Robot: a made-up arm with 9 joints. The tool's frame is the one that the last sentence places. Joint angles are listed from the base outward.
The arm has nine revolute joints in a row. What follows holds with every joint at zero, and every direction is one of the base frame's.
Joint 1 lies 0.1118 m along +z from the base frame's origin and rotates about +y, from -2.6 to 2.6 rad.
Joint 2 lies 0.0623 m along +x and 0.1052 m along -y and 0.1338 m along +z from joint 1 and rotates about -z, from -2.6 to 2.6 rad.
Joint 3 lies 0.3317 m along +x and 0.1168 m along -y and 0.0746 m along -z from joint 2 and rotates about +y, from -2.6 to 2.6 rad.
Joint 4 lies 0.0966 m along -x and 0.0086 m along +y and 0.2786 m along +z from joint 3 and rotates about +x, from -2.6 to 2.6 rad.
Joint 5 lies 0.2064 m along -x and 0.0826 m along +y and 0.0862 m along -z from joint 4 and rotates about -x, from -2.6 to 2.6 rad.
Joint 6 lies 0.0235 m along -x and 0.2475 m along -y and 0.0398 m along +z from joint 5 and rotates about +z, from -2.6 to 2.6 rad.
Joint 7 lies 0.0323 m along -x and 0.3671 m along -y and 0.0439 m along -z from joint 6 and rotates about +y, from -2.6 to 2.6 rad.
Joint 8 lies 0.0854 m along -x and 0.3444 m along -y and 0.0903 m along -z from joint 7 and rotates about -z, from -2.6 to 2.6 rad.
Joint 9 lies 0.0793 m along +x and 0.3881 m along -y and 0.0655 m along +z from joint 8 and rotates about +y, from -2.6 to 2.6 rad.
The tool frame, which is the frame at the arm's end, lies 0.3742 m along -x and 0.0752 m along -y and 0.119 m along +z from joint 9; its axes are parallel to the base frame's.
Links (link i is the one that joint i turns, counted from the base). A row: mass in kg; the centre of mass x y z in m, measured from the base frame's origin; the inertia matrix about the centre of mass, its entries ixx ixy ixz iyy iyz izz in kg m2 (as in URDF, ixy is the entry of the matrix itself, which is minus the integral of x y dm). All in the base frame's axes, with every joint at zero. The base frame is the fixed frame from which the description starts. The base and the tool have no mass.
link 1: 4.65; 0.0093 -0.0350 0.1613; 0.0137 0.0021 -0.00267 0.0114 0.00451 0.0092
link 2: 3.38; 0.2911 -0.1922 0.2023; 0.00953 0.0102 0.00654 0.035 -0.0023 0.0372
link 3: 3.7; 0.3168 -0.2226 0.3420; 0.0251 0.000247 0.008 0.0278 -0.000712 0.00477
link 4: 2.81; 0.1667 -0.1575 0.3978; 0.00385 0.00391 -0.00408 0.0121 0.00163 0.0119
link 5: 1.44; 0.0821 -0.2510 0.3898; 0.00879 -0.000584 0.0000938 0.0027 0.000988 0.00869
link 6: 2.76; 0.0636 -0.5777 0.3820; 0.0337 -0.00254 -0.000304 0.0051 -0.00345 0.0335
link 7: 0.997; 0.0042 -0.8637 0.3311; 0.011 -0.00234 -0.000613 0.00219 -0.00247 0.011
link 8: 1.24; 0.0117 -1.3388 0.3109; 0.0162 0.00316 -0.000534 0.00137 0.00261 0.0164
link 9: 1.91; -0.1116 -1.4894 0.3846; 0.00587 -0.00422 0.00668 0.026 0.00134 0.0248
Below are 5 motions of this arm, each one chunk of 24 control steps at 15 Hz.
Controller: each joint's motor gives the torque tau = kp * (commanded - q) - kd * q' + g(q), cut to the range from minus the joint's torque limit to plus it. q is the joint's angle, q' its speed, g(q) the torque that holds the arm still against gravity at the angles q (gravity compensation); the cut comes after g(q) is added. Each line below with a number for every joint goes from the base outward.
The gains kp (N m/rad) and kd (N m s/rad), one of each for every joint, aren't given. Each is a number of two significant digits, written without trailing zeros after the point. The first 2 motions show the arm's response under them.
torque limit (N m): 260 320 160 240 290 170 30 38 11
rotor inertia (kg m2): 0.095 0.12 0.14 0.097 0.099 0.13 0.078 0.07 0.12
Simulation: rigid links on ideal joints. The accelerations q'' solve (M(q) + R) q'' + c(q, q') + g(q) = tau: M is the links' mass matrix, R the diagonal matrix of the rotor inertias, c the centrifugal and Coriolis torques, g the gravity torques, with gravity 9.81 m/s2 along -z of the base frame. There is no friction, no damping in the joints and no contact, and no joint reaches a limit. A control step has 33 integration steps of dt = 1/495 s. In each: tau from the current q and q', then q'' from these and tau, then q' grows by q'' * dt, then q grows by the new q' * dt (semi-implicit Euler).
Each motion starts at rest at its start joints. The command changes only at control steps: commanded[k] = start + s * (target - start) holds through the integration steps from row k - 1 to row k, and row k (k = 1, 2, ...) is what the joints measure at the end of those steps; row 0 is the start. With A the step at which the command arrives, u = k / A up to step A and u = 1 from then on. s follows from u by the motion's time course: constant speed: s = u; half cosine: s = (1 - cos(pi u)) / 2; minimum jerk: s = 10 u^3 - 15 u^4 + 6 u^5; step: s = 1 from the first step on.
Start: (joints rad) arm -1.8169 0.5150 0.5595 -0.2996 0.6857 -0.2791 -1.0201 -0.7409 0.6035
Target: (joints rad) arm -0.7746 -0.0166 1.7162 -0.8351 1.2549 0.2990 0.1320 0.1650 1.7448
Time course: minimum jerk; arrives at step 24
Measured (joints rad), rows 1 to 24:
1: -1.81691 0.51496 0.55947 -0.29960 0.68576 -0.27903 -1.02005 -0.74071 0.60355
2: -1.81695 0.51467 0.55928 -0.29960 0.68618 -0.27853 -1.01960 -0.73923 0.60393
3: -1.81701 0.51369 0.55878 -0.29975 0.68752 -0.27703 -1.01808 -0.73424 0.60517
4: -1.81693 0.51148 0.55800 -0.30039 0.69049 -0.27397 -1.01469 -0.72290 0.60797
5: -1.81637 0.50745 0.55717 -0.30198 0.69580 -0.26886 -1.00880 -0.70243 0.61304
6: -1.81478 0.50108 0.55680 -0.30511 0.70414 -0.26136 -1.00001 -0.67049 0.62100
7: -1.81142 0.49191 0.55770 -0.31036 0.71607 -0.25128 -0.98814 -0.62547 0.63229
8: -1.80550 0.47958 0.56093 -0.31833 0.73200 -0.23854 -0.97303 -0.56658 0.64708
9: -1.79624 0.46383 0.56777 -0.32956 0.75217 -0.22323 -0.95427 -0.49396 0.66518
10: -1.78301 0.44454 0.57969 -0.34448 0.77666 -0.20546 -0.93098 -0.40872 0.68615
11: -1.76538 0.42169 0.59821 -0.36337 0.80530 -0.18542 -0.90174 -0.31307 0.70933
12: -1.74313 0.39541 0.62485 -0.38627 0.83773 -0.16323 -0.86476 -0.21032 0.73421
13: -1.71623 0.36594 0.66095 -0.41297 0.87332 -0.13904 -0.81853 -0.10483 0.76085
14: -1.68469 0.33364 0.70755 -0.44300 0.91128 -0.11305 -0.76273 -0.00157 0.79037
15: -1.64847 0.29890 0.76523 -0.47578 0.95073 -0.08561 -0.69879 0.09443 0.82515
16: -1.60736 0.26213 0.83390 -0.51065 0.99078 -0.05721 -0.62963 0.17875 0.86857
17: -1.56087 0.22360 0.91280 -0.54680 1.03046 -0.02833 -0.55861 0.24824 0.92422
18: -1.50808 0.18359 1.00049 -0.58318 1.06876 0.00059 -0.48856 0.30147 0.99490
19: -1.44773 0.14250 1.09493 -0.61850 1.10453 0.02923 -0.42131 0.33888 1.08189
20: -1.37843 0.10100 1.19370 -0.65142 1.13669 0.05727 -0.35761 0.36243 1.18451
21: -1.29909 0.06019 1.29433 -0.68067 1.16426 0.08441 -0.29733 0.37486 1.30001
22: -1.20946 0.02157 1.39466 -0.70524 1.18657 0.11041 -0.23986 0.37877 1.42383
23: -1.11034 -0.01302 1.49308 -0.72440 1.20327 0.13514 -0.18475 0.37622 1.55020
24: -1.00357 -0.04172 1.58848 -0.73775 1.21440 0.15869 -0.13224 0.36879 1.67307
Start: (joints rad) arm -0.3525 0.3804 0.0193 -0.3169 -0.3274 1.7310 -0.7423 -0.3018 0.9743
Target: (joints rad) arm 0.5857 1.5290 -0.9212 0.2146 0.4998 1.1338 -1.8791 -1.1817 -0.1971
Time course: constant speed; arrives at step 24
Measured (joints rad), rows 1 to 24:
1: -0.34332 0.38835 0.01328 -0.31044 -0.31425 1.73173 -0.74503 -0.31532 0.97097
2: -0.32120 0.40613 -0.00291 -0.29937 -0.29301 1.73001 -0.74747 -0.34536 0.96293
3: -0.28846 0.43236 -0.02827 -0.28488 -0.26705 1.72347 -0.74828 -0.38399 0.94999
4: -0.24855 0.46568 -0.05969 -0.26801 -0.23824 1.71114 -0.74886 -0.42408 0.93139
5: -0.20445 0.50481 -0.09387 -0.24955 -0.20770 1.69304 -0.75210 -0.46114 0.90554
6: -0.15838 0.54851 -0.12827 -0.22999 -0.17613 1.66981 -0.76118 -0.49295 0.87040
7: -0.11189 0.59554 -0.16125 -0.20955 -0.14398 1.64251 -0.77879 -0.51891 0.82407
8: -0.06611 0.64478 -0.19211 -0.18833 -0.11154 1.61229 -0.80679 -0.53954 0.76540
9: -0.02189 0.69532 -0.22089 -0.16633 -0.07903 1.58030 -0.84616 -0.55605 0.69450
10: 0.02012 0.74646 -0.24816 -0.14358 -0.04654 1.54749 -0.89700 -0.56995 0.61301
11: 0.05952 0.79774 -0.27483 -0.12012 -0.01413 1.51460 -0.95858 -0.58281 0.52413
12: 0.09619 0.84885 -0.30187 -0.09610 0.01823 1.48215 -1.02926 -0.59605 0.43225
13: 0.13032 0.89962 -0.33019 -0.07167 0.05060 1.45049 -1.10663 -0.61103 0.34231
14: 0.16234 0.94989 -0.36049 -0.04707 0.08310 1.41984 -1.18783 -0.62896 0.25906
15: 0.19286 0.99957 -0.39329 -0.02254 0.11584 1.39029 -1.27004 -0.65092 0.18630
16: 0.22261 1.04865 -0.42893 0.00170 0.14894 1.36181 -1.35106 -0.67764 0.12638
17: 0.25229 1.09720 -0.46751 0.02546 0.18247 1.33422 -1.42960 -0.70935 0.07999
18: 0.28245 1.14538 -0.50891 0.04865 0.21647 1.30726 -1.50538 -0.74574 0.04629
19: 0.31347 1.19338 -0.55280 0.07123 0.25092 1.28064 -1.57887 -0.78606 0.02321
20: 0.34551 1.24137 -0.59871 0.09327 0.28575 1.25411 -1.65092 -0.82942 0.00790
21: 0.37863 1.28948 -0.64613 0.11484 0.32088 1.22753 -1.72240 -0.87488 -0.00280
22: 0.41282 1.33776 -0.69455 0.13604 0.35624 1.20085 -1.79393 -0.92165 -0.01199
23: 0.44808 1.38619 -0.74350 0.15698 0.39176 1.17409 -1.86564 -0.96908 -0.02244
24: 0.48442 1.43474 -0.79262 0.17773 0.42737 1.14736 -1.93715 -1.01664 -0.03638
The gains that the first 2 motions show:
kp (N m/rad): 110 240 69 140 270 140 3.9 24 4.3
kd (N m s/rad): 15 41 12 27 41 23 0.97 4.2 0.76
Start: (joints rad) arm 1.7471 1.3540 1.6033 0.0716 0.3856 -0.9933 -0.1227 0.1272 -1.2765
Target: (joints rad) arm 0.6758 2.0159 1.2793 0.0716 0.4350 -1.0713 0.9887 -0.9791 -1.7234
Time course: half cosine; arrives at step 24
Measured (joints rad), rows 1 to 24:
1: 1.74686 1.35418 1.60329 0.07151 0.38580 -0.99379 -0.12203 0.12640 -1.27653
2: 1.74582 1.35511 1.60327 0.07112 0.38657 -0.99563 -0.11839 0.12321 -1.27668
3: 1.74322 1.35754 1.60325 0.07022 0.38811 -0.99940 -0.10826 0.11636 -1.27696
4: 1.73815 1.36222 1.60322 0.06871 0.39051 -1.00531 -0.08795 0.10511 -1.27706
5: 1.72966 1.36979 1.60307 0.06655 0.39376 -1.01328 -0.05449 0.08910 -1.27637
6: 1.71680 1.38075 1.60260 0.06380 0.39778 -1.02304 -0.00619 0.06831 -1.27406
7: 1.69873 1.39545 1.60151 0.06054 0.40245 -1.03414 0.05716 0.04298 -1.26932
8: 1.67474 1.41411 1.59935 0.05690 0.40763 -1.04608 0.13431 0.01349 -1.26165
9: 1.64428 1.43685 1.59561 0.05302 0.41315 -1.05825 0.22283 -0.01979 -1.25107
10: 1.60696 1.46367 1.58971 0.04906 0.41882 -1.07003 0.31948 -0.05666 -1.23831
11: 1.56256 1.49453 1.58110 0.04517 0.42448 -1.08079 0.42060 -0.09716 -1.22484
12: 1.51103 1.52929 1.56930 0.04152 0.42994 -1.08987 0.52247 -0.14152 -1.21272
13: 1.45241 1.56775 1.55397 0.03827 0.43501 -1.09665 0.62149 -0.19009 -1.20428
14: 1.38682 1.60962 1.53488 0.03558 0.43952 -1.10057 0.71430 -0.24310 -1.20171
15: 1.31449 1.65454 1.51201 0.03365 0.44325 -1.10124 0.79769 -0.30052 -1.20665
16: 1.23579 1.70204 1.48547 0.03267 0.44601 -1.09844 0.86853 -0.36192 -1.21987
17: 1.15130 1.75148 1.45564 0.03282 0.44762 -1.09223 0.92360 -0.42647 -1.24119
18: 1.06197 1.80201 1.42320 0.03426 0.44791 -1.08294 0.95967 -0.49309 -1.26967
19: 0.96915 1.85253 1.38914 0.03710 0.44679 -1.07111 0.97379 -0.56060 -1.30403
20: 0.87468 1.90160 1.35477 0.04140 0.44426 -1.05746 0.96397 -0.62797 -1.34323
21: 0.78091 1.94754 1.32154 0.04715 0.44038 -1.04272 0.92993 -0.69437 -1.38692
22: 0.69056 1.98859 1.29092 0.05427 0.43531 -1.02751 0.87378 -0.75910 -1.43570
23: 0.60662 2.02309 1.26427 0.06259 0.42932 -1.01231 0.80027 -0.82132 -1.49095
24: 0.53209 2.04971 1.24276 0.07177 0.42275 -0.99739 0.71637 -0.87979 -1.55426

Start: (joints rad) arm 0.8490 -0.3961 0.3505 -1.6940 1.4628 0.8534 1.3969 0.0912 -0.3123
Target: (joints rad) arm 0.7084 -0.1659 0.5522 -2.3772 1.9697 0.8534 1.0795 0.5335 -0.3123
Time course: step
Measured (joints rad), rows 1 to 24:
1: 0.80640 -0.34083 0.37185 -1.73202 1.53494 0.80995 1.25449 -0.00352 -0.33527
2: 0.73009 -0.29184 0.38066 -1.82219 1.62562 0.78757 1.00484 -0.01926 -0.41495
3: 0.65908 -0.26001 0.38873 -1.92725 1.71367 0.78155 0.78231 0.07508 -0.52394
4: 0.61971 -0.23616 0.40349 -2.03484 1.79346 0.78374 0.63745 0.21293 -0.61999
5: 0.61817 -0.21485 0.42285 -2.13657 1.86141 0.79221 0.59038 0.33482 -0.67614
6: 0.64397 -0.19593 0.44422 -2.22634 1.91614 0.80421 0.63961 0.42073 -0.68613
7: 0.68239 -0.18118 0.46722 -2.30128 1.95853 0.81367 0.76608 0.48197 -0.65392
8: 0.72247 -0.17072 0.49427 -2.36188 1.99077 0.81578 0.93787 0.53762 -0.58660
9: 0.75776 -0.16294 0.52818 -2.41115 2.01544 0.81148 1.11570 0.59842 -0.49427
10: 0.78408 -0.15662 0.56815 -2.45200 2.03433 0.80605 1.26476 0.66316 -0.39102
11: 0.79874 -0.15203 0.60865 -2.48478 2.04763 0.80420 1.36704 0.72299 -0.29275
12: 0.80129 -0.14990 0.64229 -2.50780 2.05476 0.80714 1.42332 0.76812 -0.21295
13: 0.79369 -0.15019 0.66349 -2.51954 2.05559 0.81342 1.44485 0.79255 -0.15954
14: 0.77912 -0.15199 0.67027 -2.52011 2.05085 0.82101 1.44367 0.79516 -0.13395
15: 0.76092 -0.15420 0.66387 -2.51115 2.04192 0.82840 1.42803 0.77856 -0.13259
16: 0.74197 -0.15619 0.64746 -2.49517 2.03033 0.83491 1.40218 0.74736 -0.14916
17: 0.72449 -0.15785 0.62485 -2.47485 2.01748 0.84048 1.36822 0.70678 -0.17676
18: 0.70993 -0.15940 0.59963 -2.45254 2.00446 0.84540 1.32777 0.66171 -0.20928
19: 0.69887 -0.16108 0.57471 -2.43009 1.99202 0.84998 1.28259 0.61623 -0.24210
20: 0.69121 -0.16294 0.55219 -2.40885 1.98067 0.85436 1.23452 0.57344 -0.27220
21: 0.68633 -0.16490 0.53337 -2.38975 1.97075 0.85845 1.18517 0.53559 -0.29803
22: 0.68345 -0.16673 0.51890 -2.37344 1.96250 0.86205 1.13591 0.50421 -0.31924
23: 0.68190 -0.16824 0.50887 -2.36029 1.95608 0.86489 1.08801 0.48016 -0.33626
24: 0.68125 -0.16930 0.50303 -2.35046 1.95151 0.86681 1.04290 0.46364 -0.34987

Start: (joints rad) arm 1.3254 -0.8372 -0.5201 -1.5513 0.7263 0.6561 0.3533 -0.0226 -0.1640
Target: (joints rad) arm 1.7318 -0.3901 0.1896 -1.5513 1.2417 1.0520 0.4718 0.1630 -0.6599
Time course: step
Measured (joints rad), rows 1 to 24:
1: 1.35203 -0.75252 -0.52539 -1.45261 0.83672 0.66456 0.29314 0.10869 -0.25290
2: 1.39751 -0.66716 -0.51754 -1.42527 0.94354 0.69480 0.16640 0.27086 -0.43534
3: 1.43295 -0.60443 -0.47453 -1.43954 1.03706 0.72996 0.06213 0.39004 -0.62583
4: 1.45819 -0.55841 -0.39389 -1.46703 1.10985 0.76609 0.03382 0.44643 -0.77856
5: 1.48241 -0.52337 -0.28184 -1.49163 1.16006 0.80503 0.08131 0.44238 -0.87588
6: 1.51183 -0.49420 -0.14966 -1.50686 1.19022 0.84880 0.16969 0.39610 -0.92029
7: 1.54910 -0.46708 -0.01241 -1.51165 1.20455 0.89748 0.25639 0.32734 -0.92518
8: 1.59523 -0.43972 0.11445 -1.50765 1.20757 0.94862 0.31054 0.25050 -0.90770
9: 1.64958 -0.41134 0.21933 -1.49821 1.20391 0.99858 0.31911 0.17497 -0.88435
10: 1.70933 -0.38244 0.29728 -1.48763 1.19800 1.04469 0.28457 0.10686 -0.86834
11: 1.76994 -0.35456 0.34987 -1.47990 1.19344 1.08603 0.21952 0.04932 -0.86771
12: 1.82644 -0.32982 0.38273 -1.47771 1.19250 1.12258 0.14048 0.00261 -0.88434
13: 1.87494 -0.31036 0.40249 -1.48192 1.19588 1.15405 0.06244 -0.03495 -0.91453
14: 1.91324 -0.29758 0.41447 -1.49176 1.20302 1.17942 -0.00411 -0.06513 -0.95097
15: 1.94071 -0.29177 0.42192 -1.50528 1.21251 1.19741 -0.05355 -0.08834 -0.98526
16: 1.95768 -0.29218 0.42616 -1.52012 1.22266 1.20715 -0.08376 -0.10334 -1.01000
17: 1.96488 -0.29741 0.42715 -1.53418 1.23200 1.20869 -0.09420 -0.10822 -1.01997
18: 1.96305 -0.30589 0.42422 -1.54596 1.23953 1.20295 -0.08462 -0.10160 -1.01260
19: 1.95290 -0.31619 0.41648 -1.55459 1.24476 1.19139 -0.05496 -0.08351 -0.98788
20: 1.93506 -0.32718 0.40320 -1.55971 1.24753 1.17553 -0.00635 -0.05541 -0.94811
21: 1.91022 -0.33818 0.38400 -1.56135 1.24800 1.15665 0.05771 -0.01997 -0.89745
22: 1.87921 -0.34886 0.35900 -1.55993 1.24654 1.13573 0.13084 0.01952 -0.84133
23: 1.84323 -0.35920 0.32893 -1.55617 1.24374 1.11365 0.20478 0.05966 -0.78550
24: 1.80399 -0.36922 0.29508 -1.55096 1.24025 1.09132 0.27128 0.09755 -0.73517

